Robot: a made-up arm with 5 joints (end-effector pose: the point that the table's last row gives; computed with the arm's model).
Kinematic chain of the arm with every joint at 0, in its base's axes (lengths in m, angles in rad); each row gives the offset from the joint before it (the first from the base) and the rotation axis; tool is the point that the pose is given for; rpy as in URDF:
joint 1: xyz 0 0 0.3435 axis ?
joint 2: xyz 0 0 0 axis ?
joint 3: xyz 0.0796 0 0.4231 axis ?
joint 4: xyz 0.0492 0 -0.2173 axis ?
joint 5: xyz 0.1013 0 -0.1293 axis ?
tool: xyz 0 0 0 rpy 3.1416 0 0
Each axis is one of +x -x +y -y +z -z.
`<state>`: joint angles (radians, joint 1 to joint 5).
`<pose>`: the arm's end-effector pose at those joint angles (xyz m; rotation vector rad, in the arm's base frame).
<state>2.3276 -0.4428 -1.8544 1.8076 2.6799</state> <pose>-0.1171 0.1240 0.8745 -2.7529 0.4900 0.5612</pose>
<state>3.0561 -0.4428 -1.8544 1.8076 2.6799</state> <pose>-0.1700 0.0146 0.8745 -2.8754 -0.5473 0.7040</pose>
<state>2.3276 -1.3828 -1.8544 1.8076 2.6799</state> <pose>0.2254 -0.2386 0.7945 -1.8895 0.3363 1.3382</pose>
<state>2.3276 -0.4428 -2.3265 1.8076 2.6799</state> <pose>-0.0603 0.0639 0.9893 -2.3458 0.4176 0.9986</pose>
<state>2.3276 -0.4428 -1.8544 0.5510 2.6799</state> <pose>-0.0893 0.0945 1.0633 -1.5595 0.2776 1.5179</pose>
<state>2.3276 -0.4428 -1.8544 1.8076 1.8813</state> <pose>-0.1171 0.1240 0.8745 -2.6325 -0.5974 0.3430</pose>
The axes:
joint 1: +z
joint 2: +y
joint 3: +y
joint 4: +y
joint 5: -z

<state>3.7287 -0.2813 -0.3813 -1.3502 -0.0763</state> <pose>-0.1707 -0.1136 0.7779 0.3713 -1.0779 0.4549</pose>
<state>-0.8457 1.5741 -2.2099 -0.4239 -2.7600</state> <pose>0.4999 -0.5642 0.1420 1.2060 1.7122 -0.2821</pose>
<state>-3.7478 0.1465 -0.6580 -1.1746 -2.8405</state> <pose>-0.3341 0.2316 0.7005 -1.7537 0.8551 2.1646</pose>
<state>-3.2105 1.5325 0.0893 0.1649 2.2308</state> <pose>-0.0582 0.0040 0.1709 1.4702 0.6582 1.7669</pose>
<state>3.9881 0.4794 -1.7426 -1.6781 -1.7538</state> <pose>-0.2745 -0.3102 0.8102 0.1998 -0.0554 -0.9042</pose>
